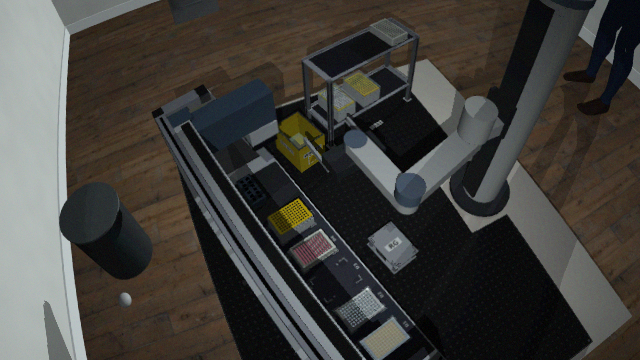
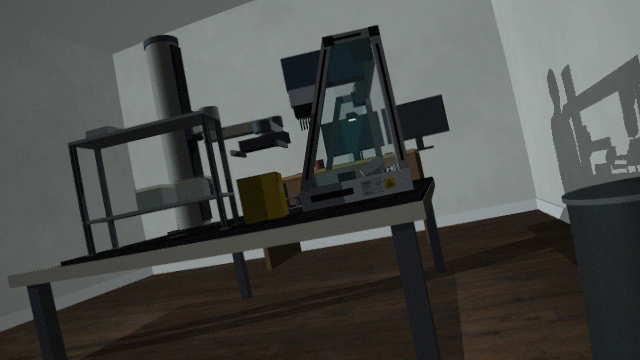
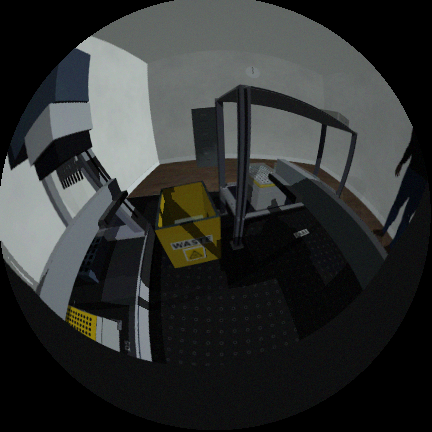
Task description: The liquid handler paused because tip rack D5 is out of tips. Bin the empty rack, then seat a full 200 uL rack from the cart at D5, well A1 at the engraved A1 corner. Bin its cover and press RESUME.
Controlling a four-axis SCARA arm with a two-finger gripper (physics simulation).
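Frame: origin at the arm's base, x back, y left, z down, level; metres.
Seen in the pictures: gripper, between the fingertips: [image 1: 326, 128] [image 2: 253, 147] [image 3: 194, 171]; arm's base, origin of its link: [image 1: 479, 189].
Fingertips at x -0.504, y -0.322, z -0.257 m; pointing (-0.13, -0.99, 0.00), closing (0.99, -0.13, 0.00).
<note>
Pixels of each thing's top centre, then the offset from my fingertips to it. "spot": a spot on its surface instead.
- yellow-topped tip rack, centre of its top: [image 3: 72, 327] [image 1: 289, 216] [image 2: 334, 169] dx -0.218, dy +0.185, dz +0.126 m
- cart's, centre of its top: [image 3: 304, 108] [image 2: 145, 129] [image 1: 363, 45] dx +0.259, dy -0.228, dz -0.111 m
- yellow-topped rack, centre of its top: [image 3: 296, 169] [image 2: 155, 186] [image 1: 361, 82] dx +0.259, dy -0.228, dz +0.074 m
- yellow WASTE bin, centre of its top: [image 3: 183, 199] [image 2: 259, 176] [image 1: 298, 130] dx -0.057, dy -0.129, dz +0.109 m
- pale object, centre of its top: [image 3: 190, 232] [image 1: 300, 147] dx -0.057, dy -0.130, dz +0.214 m
- grey rack, centre of its top: [image 2: 107, 131] [image 1: 388, 28] [image 3: 328, 112] dx +0.385, dy -0.257, dz -0.137 m
- grey RG stack, centre of its top: [image 1: 393, 243] [image 2: 288, 196] dx +0.058, dy +0.394, dz +0.189 m
- pink-topped plate, centre of its top: [image 1: 312, 247] dx -0.194, dy +0.307, dz +0.155 m
- dark blue block, a spot on its surface: [image 1: 250, 189] spot: dx -0.301, dy +0.014, dz +0.151 m
- handler's blue head, a spot on its surface: [image 1: 235, 115] spot: dx -0.284, dy +0.036, dz -0.237 m
A yellow-topped tip rack [image 1: 291, 216] [image 3: 81, 322] with rows of dark holes sits at D5 on the liquid handler's deck. On the cart's [image 1: 330, 107] [image 2: 216, 172] [image 3: 243, 165] lower shelf stand a rack with a whitish dotted top over a yellow edge [image 1: 337, 105] [image 3: 265, 192] and a yellow-topped rack [image 1: 364, 89]. The yellow WASTE bin [image 1: 302, 159] [image 2: 261, 200] [image 3: 170, 250] holds a pale object [image 1: 298, 140] [image 3: 190, 219]. My gripper [image 1: 326, 127] [image 2: 261, 149] [image 3: 194, 171] is open and empty, its fingers wide apart above and beside the bin and cart post. The RESUME button cannot be made out.
A grey rack [image 1: 389, 32] [image 2: 102, 132] stands on the cart's top shelf. A grey RG stack [image 1: 392, 247] stands on the mat. Beside D5 are a pink-topped plate [image 1: 314, 249] and a dark blue block [image 1: 250, 189]. The handler's blue head [image 1: 235, 115] overhangs the deck near the bin.
</note>
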